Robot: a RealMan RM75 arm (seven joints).
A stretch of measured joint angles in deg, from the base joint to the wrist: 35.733, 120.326, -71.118, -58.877, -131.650, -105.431, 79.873; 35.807, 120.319, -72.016, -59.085, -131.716, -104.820, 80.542; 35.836, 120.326, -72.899, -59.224, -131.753, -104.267, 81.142; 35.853, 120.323, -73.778, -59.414, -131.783, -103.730, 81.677; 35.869, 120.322, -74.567, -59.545, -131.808, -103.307, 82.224; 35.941, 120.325, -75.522, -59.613, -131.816, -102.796, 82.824; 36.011, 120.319, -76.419, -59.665, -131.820, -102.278, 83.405; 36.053, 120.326, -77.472, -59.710, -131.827, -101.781, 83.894; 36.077, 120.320, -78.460, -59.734, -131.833, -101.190, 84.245; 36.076, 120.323, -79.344, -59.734, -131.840, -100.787, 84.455; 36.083, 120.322, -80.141, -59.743, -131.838, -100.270, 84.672; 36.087, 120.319, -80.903, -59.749, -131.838, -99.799, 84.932
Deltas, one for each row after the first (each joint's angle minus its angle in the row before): 0.074, -0.007, -0.898, -0.208, -0.066, 0.611, 0.669; 0.029, 0.007, -0.883, -0.139, -0.037, 0.553, 0.600; 0.017, -0.003, -0.879, -0.190, -0.030, 0.537, 0.535; 0.016, -0.001, -0.789, -0.131, -0.025, 0.423, 0.547; 0.072, 0.003, -0.955, -0.068, -0.008, 0.511, 0.600; 0.070, -0.006, -0.897, -0.052, -0.004, 0.518, 0.581; 0.042, 0.007, -1.053, -0.045, -0.007, 0.497, 0.489; 0.024, -0.006, -0.988, -0.024, -0.006, 0.591, 0.351; -0.001, 0.003, -0.884, 0.000, -0.007, 0.403, 0.210; 0.007, -0.001, -0.797, -0.009, 0.002, 0.517, 0.217; 0.004, -0.003, -0.762, -0.006, 0.000, 0.471, 0.260
